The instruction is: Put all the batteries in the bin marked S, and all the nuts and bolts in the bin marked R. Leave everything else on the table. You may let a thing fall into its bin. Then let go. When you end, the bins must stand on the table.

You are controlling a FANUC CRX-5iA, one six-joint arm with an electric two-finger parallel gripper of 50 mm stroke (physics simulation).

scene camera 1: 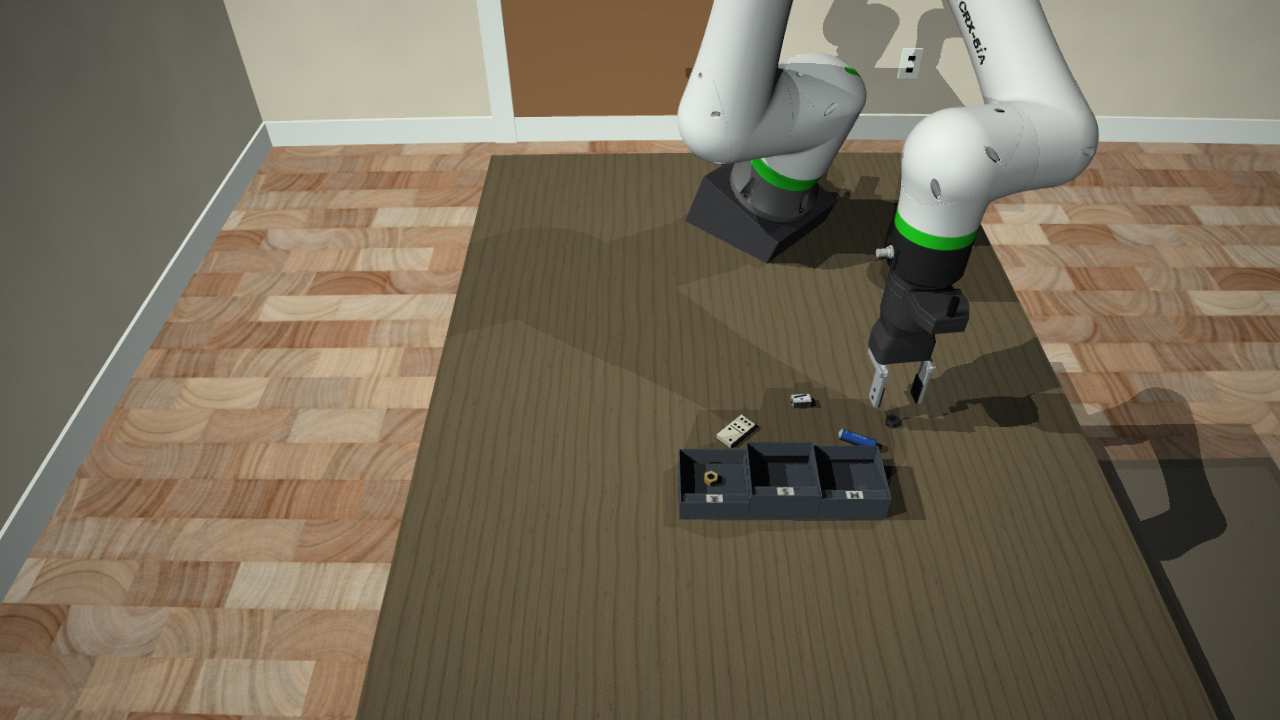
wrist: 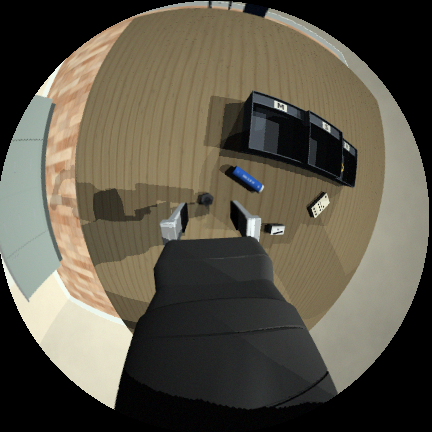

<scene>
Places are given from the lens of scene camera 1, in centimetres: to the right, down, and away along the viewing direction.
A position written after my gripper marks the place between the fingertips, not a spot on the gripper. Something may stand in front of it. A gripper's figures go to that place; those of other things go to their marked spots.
my gripper [scene camera 1: 895, 399]: 34, 5, 112
three joined dark bins [scene camera 1: 767, 480]: 16, 15, 106
</scene>
